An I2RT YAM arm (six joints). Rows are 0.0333 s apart.
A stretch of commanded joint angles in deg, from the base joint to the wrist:
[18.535 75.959 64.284 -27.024 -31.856 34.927]
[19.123 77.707 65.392 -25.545 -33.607 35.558]
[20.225 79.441 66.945 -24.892 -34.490 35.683]
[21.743 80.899 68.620 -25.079 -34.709 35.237]
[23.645 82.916 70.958 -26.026 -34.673 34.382]
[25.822 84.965 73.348 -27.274 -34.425 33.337]
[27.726 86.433 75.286 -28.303 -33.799 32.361]
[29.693 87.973 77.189 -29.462 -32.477 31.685]
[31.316 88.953 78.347 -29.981 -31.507 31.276]
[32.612 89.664 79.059 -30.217 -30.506 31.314]
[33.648 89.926 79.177 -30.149 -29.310 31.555]
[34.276 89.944 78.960 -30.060 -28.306 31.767]
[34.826 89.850 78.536 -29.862 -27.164 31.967]
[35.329 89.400 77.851 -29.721 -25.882 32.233]
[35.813 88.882 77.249 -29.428 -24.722 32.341]
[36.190 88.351 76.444 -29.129 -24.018 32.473]
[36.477 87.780 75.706 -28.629 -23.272 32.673]
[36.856 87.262 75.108 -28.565 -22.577 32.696]
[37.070 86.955 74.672 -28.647 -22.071 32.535]
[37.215 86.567 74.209 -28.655 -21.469 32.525]
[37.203 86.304 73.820 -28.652 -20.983 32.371]
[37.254 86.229 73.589 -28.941 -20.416 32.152]
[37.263 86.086 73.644 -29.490 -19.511 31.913]
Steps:
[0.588 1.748 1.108 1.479 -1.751 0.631]
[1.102 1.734 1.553 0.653 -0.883 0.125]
[1.518 1.458 1.675 -0.187 -0.219 -0.446]
[1.902 2.017 2.338 -0.947 0.036 -0.855]
[2.177 2.049 2.390 -1.248 0.248 -1.045]
[1.904 1.468 1.938 -1.029 0.626 -0.976]
[1.967 1.540 1.903 -1.159 1.322 -0.676]
[1.623 0.980 1.158 -0.519 0.970 -0.409]
[1.296 0.711 0.712 -0.236 1.001 0.038]
[1.036 0.262 0.118 0.068 1.196 0.241]
[0.628 0.018 -0.217 0.089 1.004 0.212]
[0.550 -0.094 -0.424 0.198 1.142 0.200]
[0.503 -0.450 -0.685 0.141 1.282 0.266]
[0.484 -0.518 -0.602 0.293 1.160 0.108]
[0.377 -0.531 -0.805 0.299 0.704 0.132]
[0.287 -0.571 -0.738 0.500 0.746 0.200]
[0.379 -0.518 -0.598 0.064 0.695 0.023]
[0.214 -0.307 -0.436 -0.082 0.506 -0.161]
[0.145 -0.388 -0.463 -0.008 0.602 -0.010]
[-0.012 -0.263 -0.389 0.003 0.486 -0.154]
[0.051 -0.075 -0.231 -0.289 0.567 -0.219]
[0.009 -0.143 0.055 -0.549 0.905 -0.239]

